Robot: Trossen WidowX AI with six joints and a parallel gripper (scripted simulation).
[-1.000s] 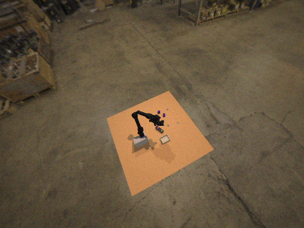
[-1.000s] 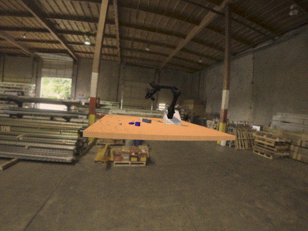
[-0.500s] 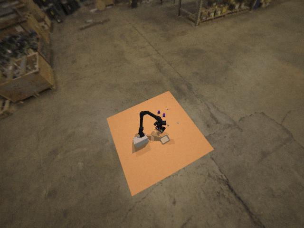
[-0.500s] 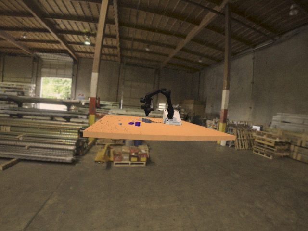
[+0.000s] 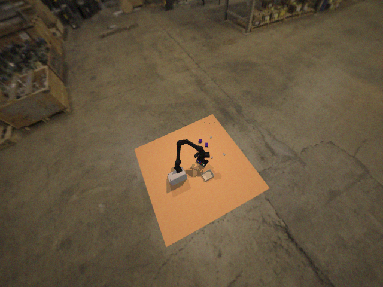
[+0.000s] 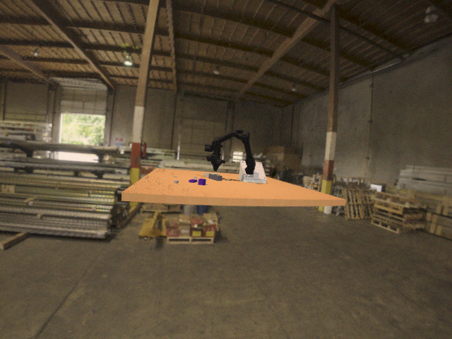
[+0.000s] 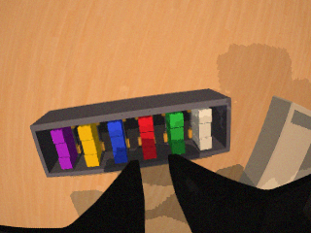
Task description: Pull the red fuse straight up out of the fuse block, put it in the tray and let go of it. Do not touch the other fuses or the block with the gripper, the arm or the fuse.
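Now: the red fuse 50 mm below my gripper tip. From my gripper tip the other things lie so: tray 170 mm to the right, 70 mm below, 10 mm behind.
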